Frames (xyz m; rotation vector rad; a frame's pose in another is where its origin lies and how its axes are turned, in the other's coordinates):
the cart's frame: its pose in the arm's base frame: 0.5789 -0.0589 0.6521 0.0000 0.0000 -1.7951
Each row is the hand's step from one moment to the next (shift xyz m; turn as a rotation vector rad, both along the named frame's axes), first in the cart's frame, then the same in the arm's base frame.
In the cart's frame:
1: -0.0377 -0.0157 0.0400 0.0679 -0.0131 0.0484
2: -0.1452 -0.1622 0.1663 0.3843 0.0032 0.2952
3: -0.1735 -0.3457 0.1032 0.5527 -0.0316 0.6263
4: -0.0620 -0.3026 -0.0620 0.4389 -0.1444 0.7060
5: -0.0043 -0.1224 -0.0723 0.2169 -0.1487 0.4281
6: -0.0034 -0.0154 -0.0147 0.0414 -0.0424 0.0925
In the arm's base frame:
1: -0.0069 0.0402 0.0400 -0.0279 -0.0633 0.0484
2: -0.1258 0.1776 0.1663 -0.0824 -0.3754 0.2952
3: -0.2984 0.2460 0.1032 -0.1537 -0.5318 0.6263
4: -0.2812 0.1278 -0.0620 -0.2384 -0.3958 0.7060
5: -0.1184 0.0314 -0.0723 -0.1932 -0.1784 0.4281
6: -0.0143 0.0067 -0.0147 -0.0505 -0.0309 0.0925

